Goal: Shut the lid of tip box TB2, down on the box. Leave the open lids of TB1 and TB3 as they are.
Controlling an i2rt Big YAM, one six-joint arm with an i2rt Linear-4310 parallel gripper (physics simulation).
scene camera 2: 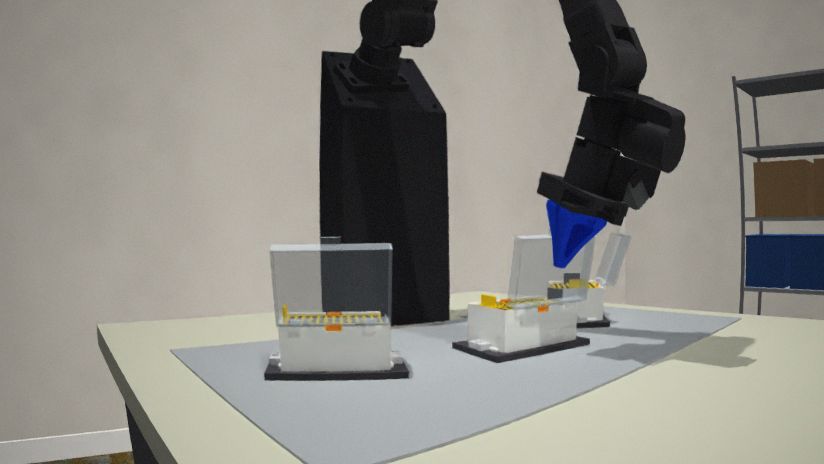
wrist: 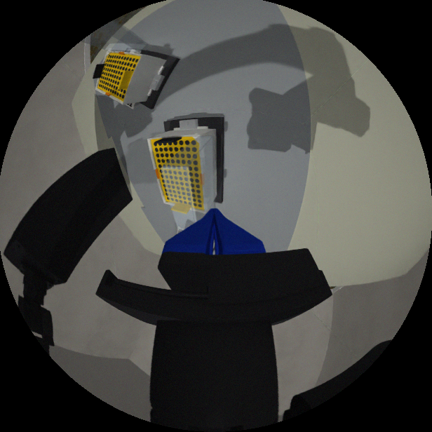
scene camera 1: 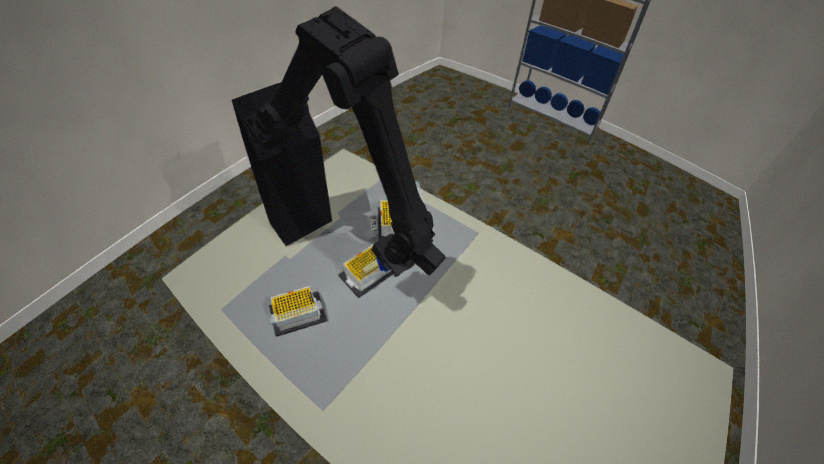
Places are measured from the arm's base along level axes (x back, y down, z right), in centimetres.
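Pixels of known places: gripper, fingertip midpoint: (scene camera 2: 558, 267) (scene camera 1: 382, 269); arm's base, link origin: (scene camera 2: 370, 79) (scene camera 1: 269, 121).
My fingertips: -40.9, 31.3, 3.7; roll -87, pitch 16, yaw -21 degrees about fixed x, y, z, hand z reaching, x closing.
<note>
For each thing: its top centre in the pictures, then the offset to it from my fingertips, as dx, dy, dz. "spot": a spot on its surface instead. Level surfaces: height alone.
- middle box, surface spot: (scene camera 2: 521, 329) spot: +4.1, +7.7, +2.1
- far box, top centre: (scene camera 2: 567, 281) (scene camera 1: 389, 211) +13.6, +4.5, -23.5
- grey mat, surface height: dy +11.1
- pale table, surface height: dy +11.4
Three white tip boxes with yellow racks stand in a row; I cannot read their labels. The middle box (scene camera 1: 367, 280) (scene camera 2: 521, 329) (wrist: 182, 175) has its clear lid (scene camera 2: 527, 265) standing up, open. The near box (scene camera 1: 295, 309) (scene camera 2: 334, 348) (wrist: 119, 75) also has its clear lid (scene camera 2: 331, 279) upright. The far box (scene camera 1: 385, 213) (scene camera 2: 589, 307) is partly hidden by the arm in scene camera 1, its lid (scene camera 2: 613, 259) raised. My gripper (scene camera 1: 382, 265) (scene camera 2: 559, 265) (wrist: 213, 213) is shut and empty, its blue fingertips above the rack level by the middle box's raised lid. Contact with the lid cannot be told.
The boxes sit in dark bases on a grey mat (scene camera 1: 328, 368) (scene camera 2: 438, 397) on the pale table (scene camera 1: 547, 357) (scene camera 2: 749, 397). The black pedestal (scene camera 1: 291, 184) (scene camera 2: 383, 207) stands behind them. A shelf unit (scene camera 2: 739, 172) stands by the wall.
</note>
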